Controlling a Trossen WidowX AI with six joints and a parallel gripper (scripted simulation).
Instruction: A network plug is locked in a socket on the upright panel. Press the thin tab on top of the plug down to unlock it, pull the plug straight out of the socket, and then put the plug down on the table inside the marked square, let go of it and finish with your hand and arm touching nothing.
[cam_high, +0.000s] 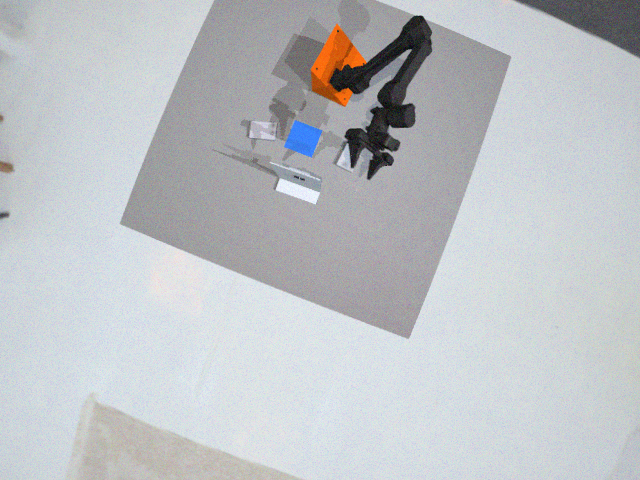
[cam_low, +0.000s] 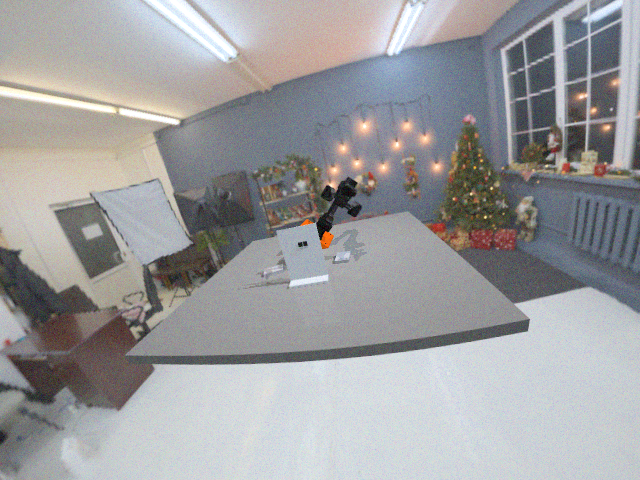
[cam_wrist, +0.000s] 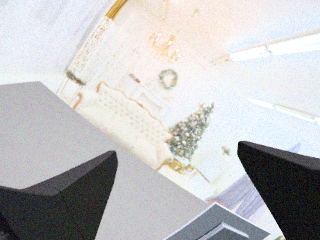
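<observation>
Right now the pale network plug is 190 mm to the right of my gripper tip, 120 mm below it and 60 mm ahead of it. Also, from my gripper tip: blue marked square: 290 mm below, 260 mm to the right, 110 mm behind; grey upright panel: 190 mm to the right, 180 mm below, 80 mm ahead.
</observation>
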